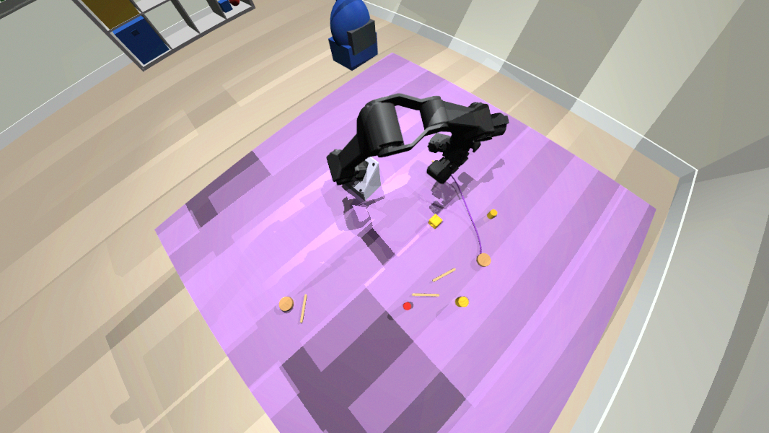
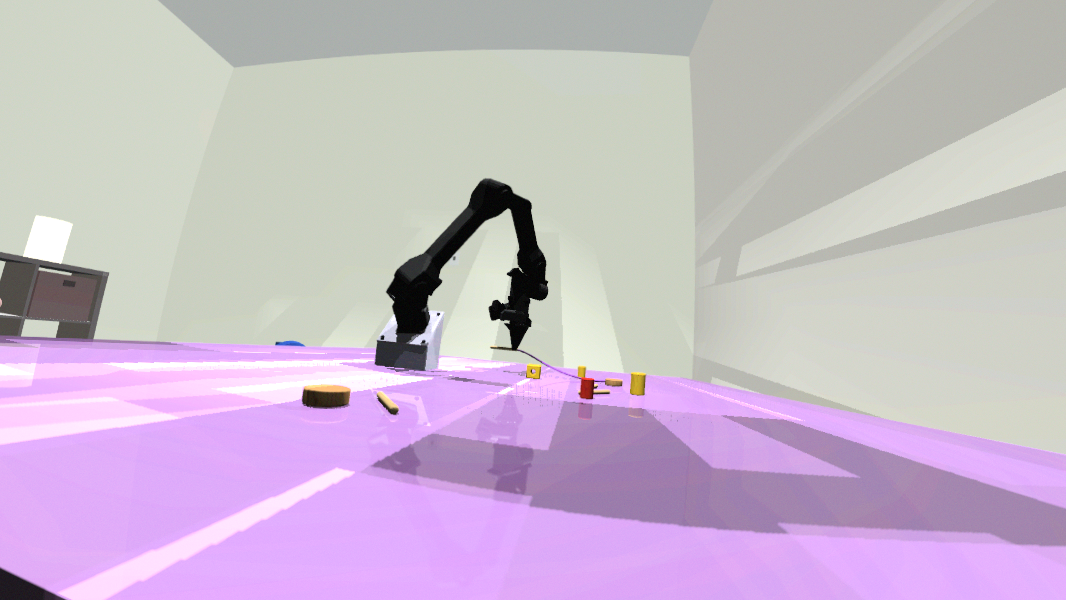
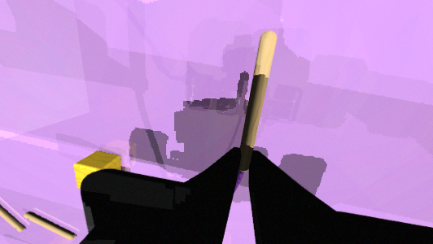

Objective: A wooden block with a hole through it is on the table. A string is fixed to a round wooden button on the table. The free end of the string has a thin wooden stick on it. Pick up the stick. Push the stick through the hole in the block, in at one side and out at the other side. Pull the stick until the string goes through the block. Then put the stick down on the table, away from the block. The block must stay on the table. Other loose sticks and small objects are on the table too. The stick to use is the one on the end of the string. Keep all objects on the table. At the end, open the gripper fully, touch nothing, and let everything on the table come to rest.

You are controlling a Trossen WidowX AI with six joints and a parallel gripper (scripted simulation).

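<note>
Right now the thin stick is 10 mm behind my gripper tip. Round my gripper tip: yellow wooden block: 150 mm to the right, 50 mm ahead, 40 mm below; then red piece: 410 mm to the right, 120 mm ahead, 40 mm below.
</note>
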